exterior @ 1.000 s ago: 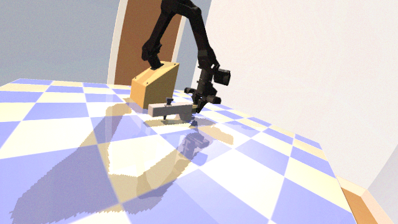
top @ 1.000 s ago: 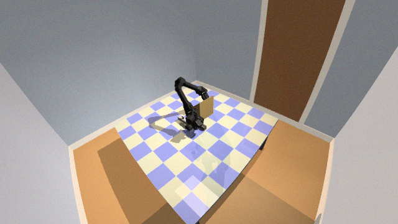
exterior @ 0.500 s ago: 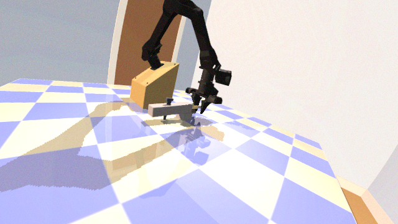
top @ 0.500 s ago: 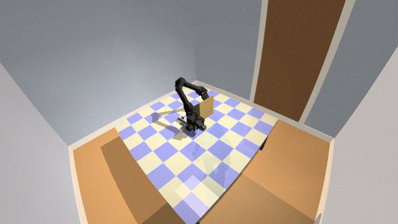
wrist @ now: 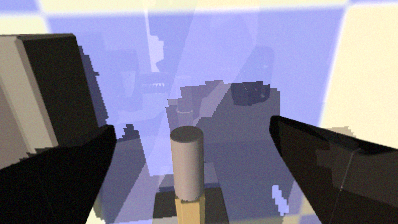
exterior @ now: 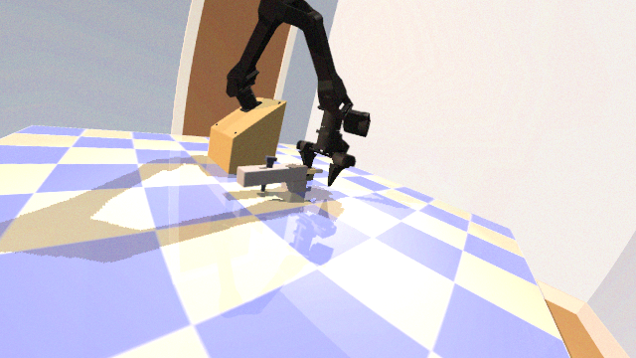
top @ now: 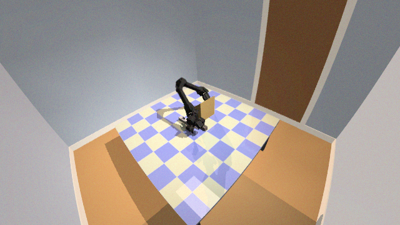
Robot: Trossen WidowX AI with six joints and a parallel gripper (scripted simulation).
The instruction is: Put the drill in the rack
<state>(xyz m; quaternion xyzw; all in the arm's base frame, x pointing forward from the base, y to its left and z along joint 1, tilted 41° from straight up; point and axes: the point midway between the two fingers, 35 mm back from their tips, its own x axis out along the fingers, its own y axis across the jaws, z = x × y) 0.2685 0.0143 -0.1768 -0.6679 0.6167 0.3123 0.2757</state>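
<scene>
The drill lies 50 mm to the right of my gripper tip and 30 mm above it. The rest, counted from my gripper tip: dark block (80 mm behind, 10 mm to the left); then grey block housing (150 mm to the right, 20 mm above, 10 mm ahead); then blue-grey key (180 mm to the right, 30 mm above, 10 mm ahead).
</scene>
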